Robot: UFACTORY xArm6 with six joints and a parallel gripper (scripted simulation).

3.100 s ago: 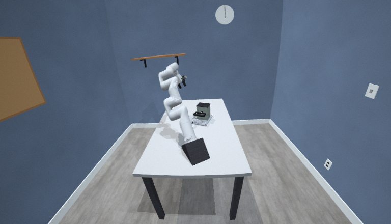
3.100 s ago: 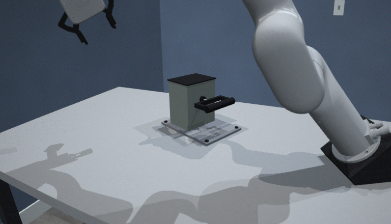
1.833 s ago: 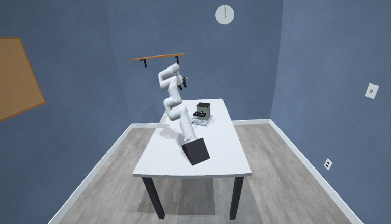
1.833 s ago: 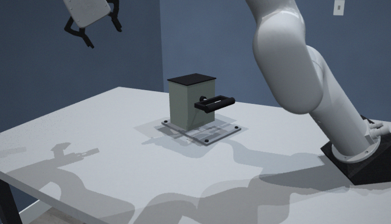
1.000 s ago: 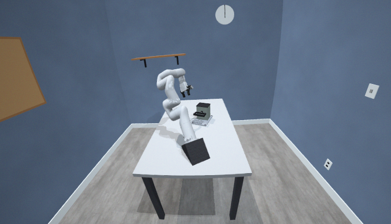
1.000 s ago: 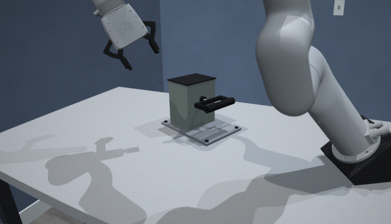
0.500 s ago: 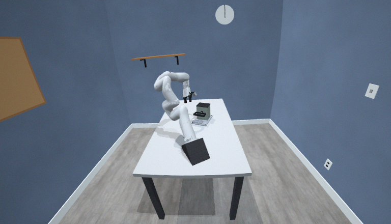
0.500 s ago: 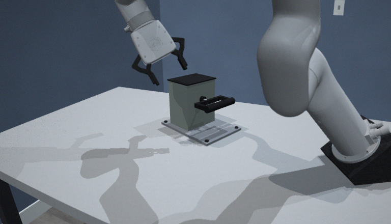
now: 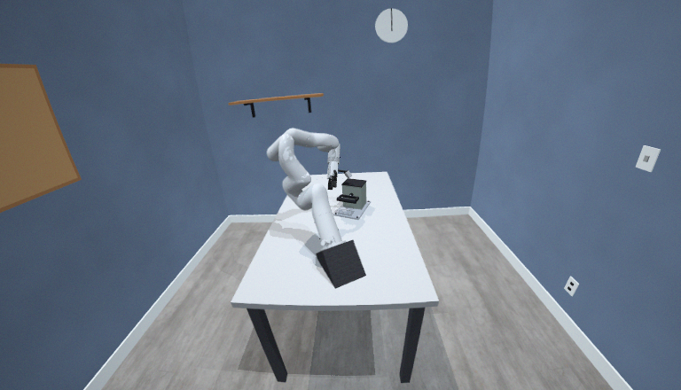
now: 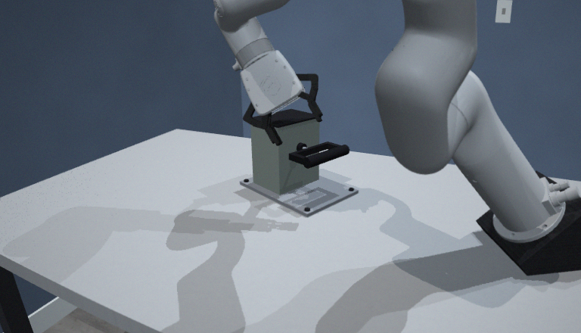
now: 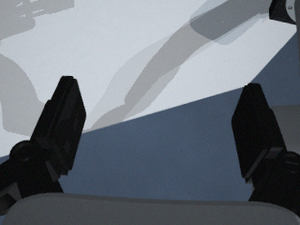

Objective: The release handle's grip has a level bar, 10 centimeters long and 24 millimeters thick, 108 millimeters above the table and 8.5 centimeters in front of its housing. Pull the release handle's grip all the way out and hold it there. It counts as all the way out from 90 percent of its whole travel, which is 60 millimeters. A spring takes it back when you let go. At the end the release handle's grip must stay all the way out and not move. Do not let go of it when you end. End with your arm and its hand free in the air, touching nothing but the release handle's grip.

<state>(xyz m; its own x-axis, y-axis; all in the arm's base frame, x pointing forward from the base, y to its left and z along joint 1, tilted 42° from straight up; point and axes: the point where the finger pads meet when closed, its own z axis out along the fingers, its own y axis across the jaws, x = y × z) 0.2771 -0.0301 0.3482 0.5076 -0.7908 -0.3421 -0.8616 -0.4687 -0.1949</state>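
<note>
The grey baseplate is 80 mm ahead of my hand, 100 mm to the right of it and 180 mm below it.
</note>
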